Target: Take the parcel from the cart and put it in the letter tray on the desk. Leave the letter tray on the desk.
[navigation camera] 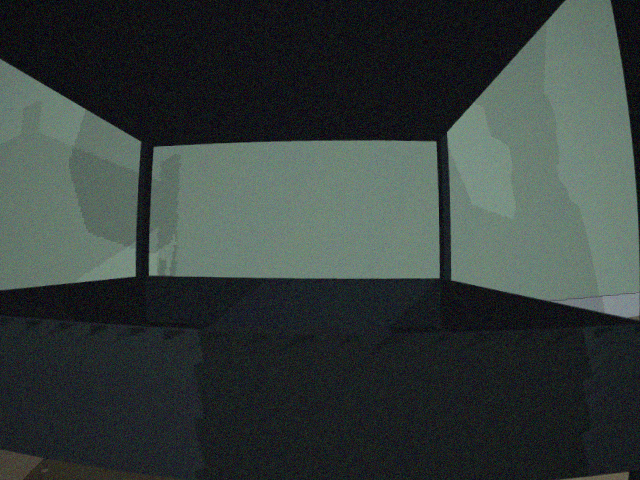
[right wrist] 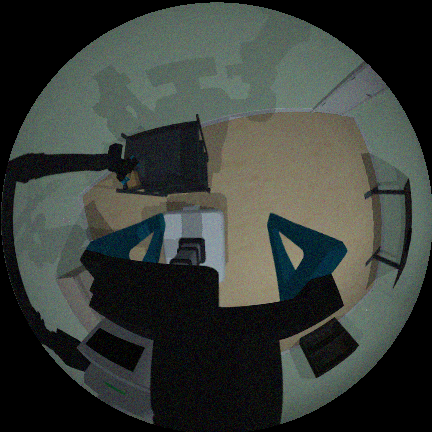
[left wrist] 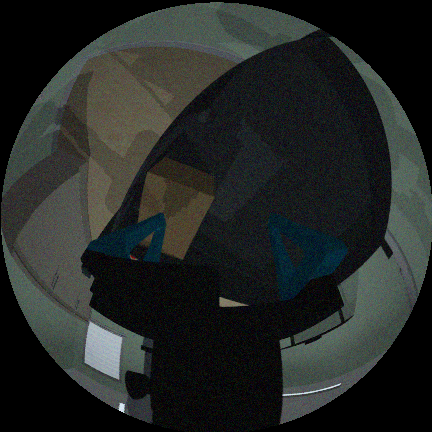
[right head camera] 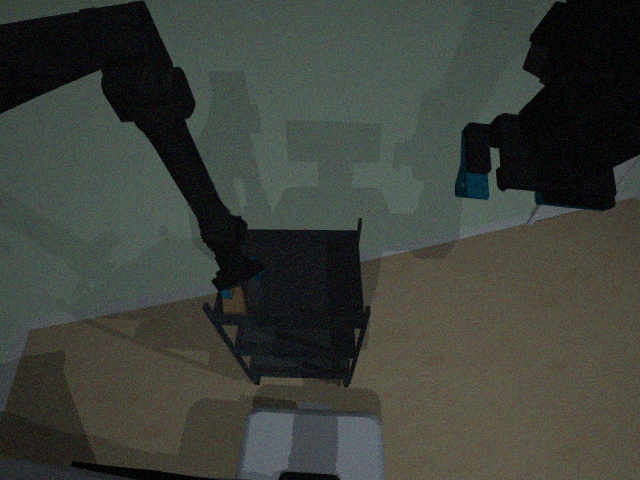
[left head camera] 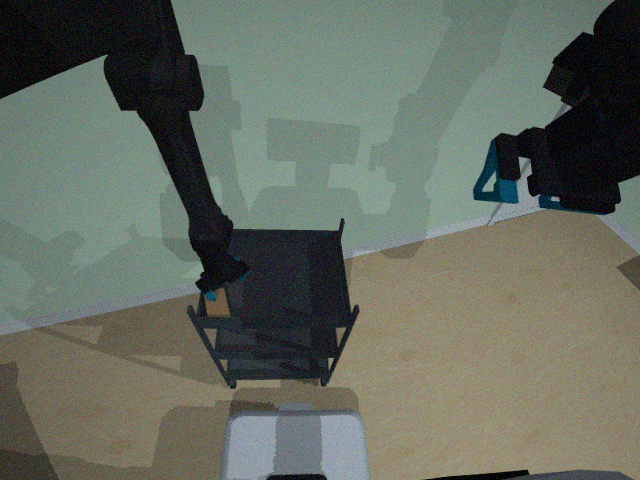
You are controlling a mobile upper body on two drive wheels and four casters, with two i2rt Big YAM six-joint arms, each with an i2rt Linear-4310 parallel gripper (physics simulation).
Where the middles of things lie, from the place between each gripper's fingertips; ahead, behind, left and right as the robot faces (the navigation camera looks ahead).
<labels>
I see the brown parcel [left wrist: 183, 193] 17 cm ahead of my right hand, 47 cm to the left of it and 59 cm below it.
My left hand is 40 mm past the brown parcel, 30 mm to the right of it and 30 mm above it.
</labels>
